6 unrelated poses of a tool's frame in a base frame.
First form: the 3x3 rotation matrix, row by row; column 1 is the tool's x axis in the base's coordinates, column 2 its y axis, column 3 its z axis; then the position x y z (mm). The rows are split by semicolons.
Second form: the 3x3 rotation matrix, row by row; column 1 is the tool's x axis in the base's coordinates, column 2 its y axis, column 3 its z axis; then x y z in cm. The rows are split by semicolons. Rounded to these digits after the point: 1 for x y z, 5 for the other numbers.
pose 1, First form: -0.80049 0.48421 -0.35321; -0.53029 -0.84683 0.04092; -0.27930 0.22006 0.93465; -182 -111 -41
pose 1, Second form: -0.80049 0.48421 -0.35321; -0.53029 -0.84683 0.04092; -0.27930 0.22006 0.93465; -18.2 -11.1 -4.1
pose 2, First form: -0.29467 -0.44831 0.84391; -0.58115 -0.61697 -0.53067; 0.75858 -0.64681 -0.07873; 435 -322 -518
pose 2, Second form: -0.29467 -0.44831 0.84391; -0.58115 -0.61697 -0.53067; 0.75858 -0.64681 -0.07873; 43.5 -32.2 -51.8
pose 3, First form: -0.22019 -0.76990 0.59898; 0.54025 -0.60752 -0.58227; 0.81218 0.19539 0.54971; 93 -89 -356
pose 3, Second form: -0.22019 -0.76990 0.59898; 0.54025 -0.60752 -0.58227; 0.81218 0.19539 0.54971; 9.3 -8.9 -35.6
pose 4, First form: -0.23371 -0.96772 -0.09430; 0.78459 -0.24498 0.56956; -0.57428 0.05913 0.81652; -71 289 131
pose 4, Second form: -0.23371 -0.96772 -0.09430; 0.78459 -0.24498 0.56956; -0.57428 0.05913 0.81652; -7.1 28.9 13.1
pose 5, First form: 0.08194 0.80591 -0.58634; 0.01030 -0.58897 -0.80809; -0.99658 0.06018 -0.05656; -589 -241 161
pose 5, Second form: 0.08194 0.80591 -0.58634; 0.01030 -0.58897 -0.80809; -0.99658 0.06018 -0.05656; -58.9 -24.1 16.1
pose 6, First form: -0.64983 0.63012 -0.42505; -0.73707 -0.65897 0.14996; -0.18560 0.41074 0.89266; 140 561 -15
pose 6, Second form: -0.64983 0.63012 -0.42505; -0.73707 -0.65897 0.14996; -0.18560 0.41074 0.89266; 14.0 56.1 -1.5
